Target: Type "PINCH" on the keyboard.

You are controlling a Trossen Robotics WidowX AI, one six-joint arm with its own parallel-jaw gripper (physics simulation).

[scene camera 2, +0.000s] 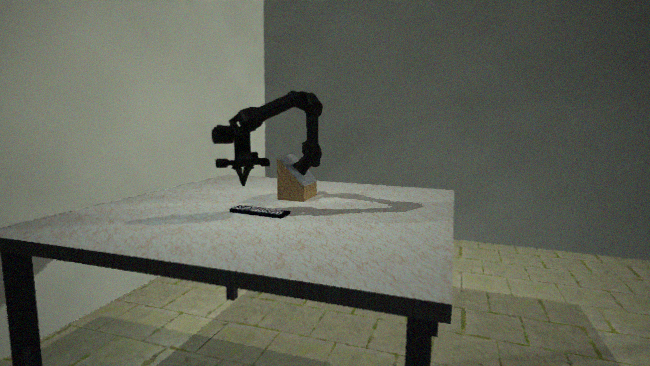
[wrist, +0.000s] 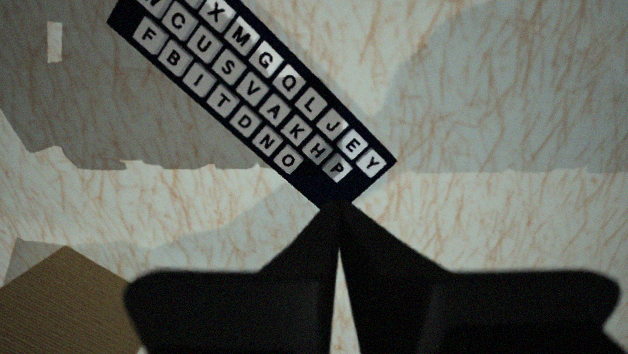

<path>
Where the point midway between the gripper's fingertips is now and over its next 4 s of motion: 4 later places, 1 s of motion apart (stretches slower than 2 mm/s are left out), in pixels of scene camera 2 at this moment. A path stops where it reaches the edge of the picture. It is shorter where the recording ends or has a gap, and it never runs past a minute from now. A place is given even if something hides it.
My gripper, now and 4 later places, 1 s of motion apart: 243, 186; 242, 194; 242, 200; 242, 202; 242, 204
</path>
